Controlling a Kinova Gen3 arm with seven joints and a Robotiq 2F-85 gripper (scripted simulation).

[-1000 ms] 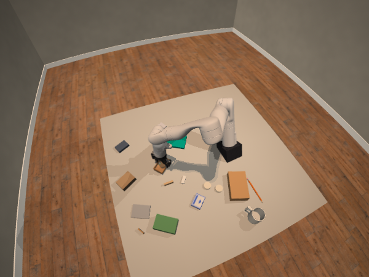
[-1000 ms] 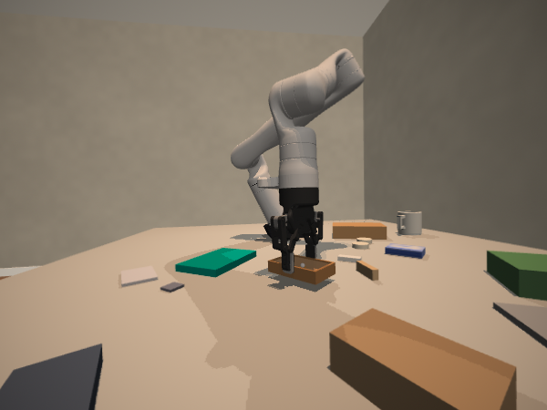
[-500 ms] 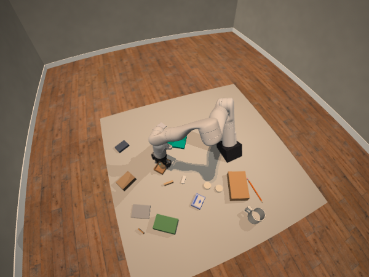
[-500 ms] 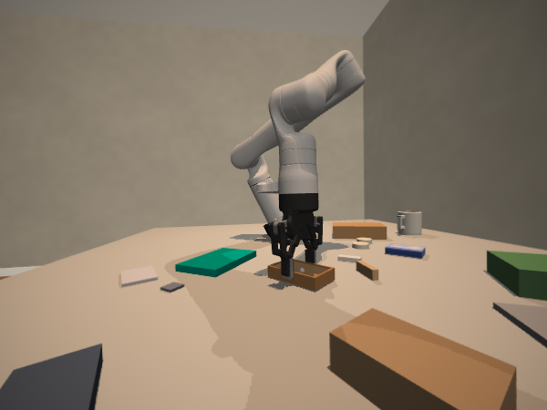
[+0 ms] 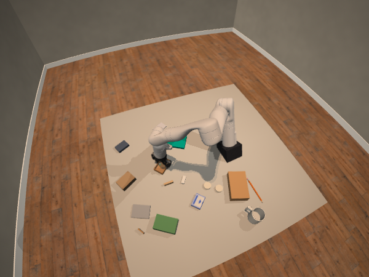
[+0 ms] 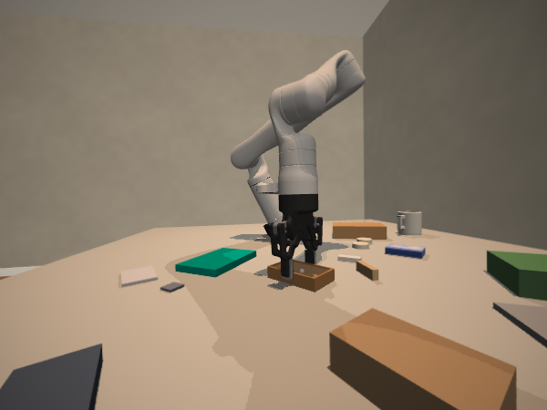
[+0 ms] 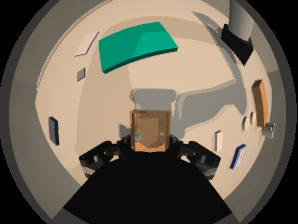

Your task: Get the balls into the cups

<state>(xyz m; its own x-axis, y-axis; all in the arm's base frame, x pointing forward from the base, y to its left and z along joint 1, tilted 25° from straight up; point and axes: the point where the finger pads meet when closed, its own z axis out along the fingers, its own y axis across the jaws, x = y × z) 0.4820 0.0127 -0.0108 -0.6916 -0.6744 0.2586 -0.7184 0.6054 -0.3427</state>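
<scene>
Now: hand 20 mm above the covered wooden puzzle. Round my hand: teal slab (180 mm to the right, 120 mm behind, 20 mm below); then white block (140 mm to the left, 110 mm behind, 20 mm below); then small wooden block (130 mm to the left, 10 mm below, 10 mm behind).
</scene>
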